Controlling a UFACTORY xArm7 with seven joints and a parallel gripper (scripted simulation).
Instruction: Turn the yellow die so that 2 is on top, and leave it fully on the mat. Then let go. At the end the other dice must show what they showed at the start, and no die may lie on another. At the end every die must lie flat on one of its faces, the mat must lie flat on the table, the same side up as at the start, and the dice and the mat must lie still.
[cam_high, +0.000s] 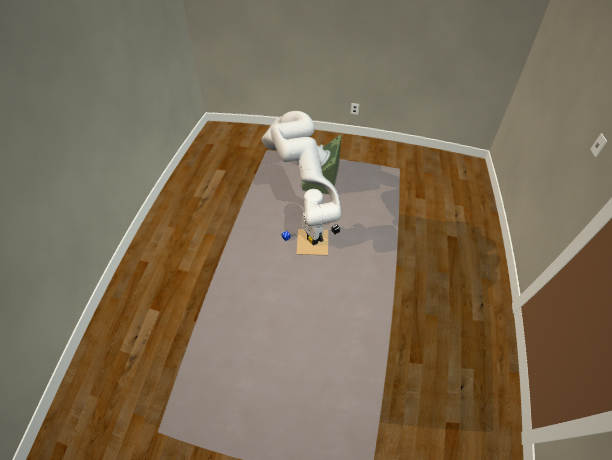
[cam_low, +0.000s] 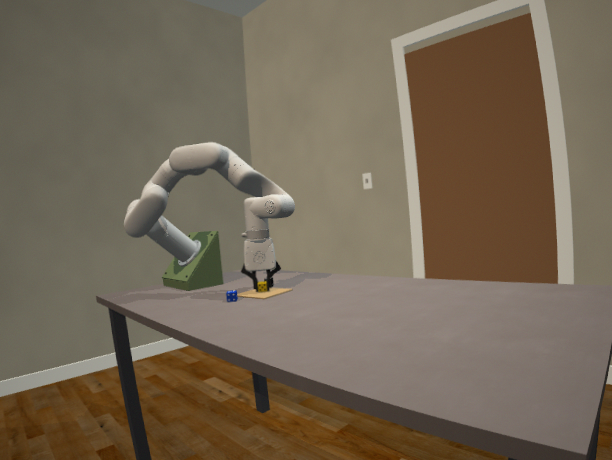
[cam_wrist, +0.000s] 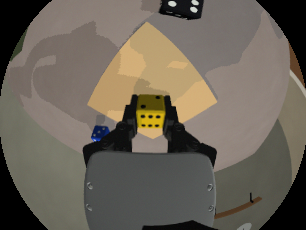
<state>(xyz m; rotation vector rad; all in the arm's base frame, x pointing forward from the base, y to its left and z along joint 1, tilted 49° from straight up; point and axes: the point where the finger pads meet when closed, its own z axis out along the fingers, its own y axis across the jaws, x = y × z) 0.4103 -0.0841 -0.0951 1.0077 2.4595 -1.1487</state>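
The yellow die lies 10 mm below my hand. The rest, counted from my hand: blue die (120 mm to the right, 10 mm below, 10 mm behind); then black die (100 mm to the left, 80 mm behind, 10 mm below); then tan mat (30 mm below).
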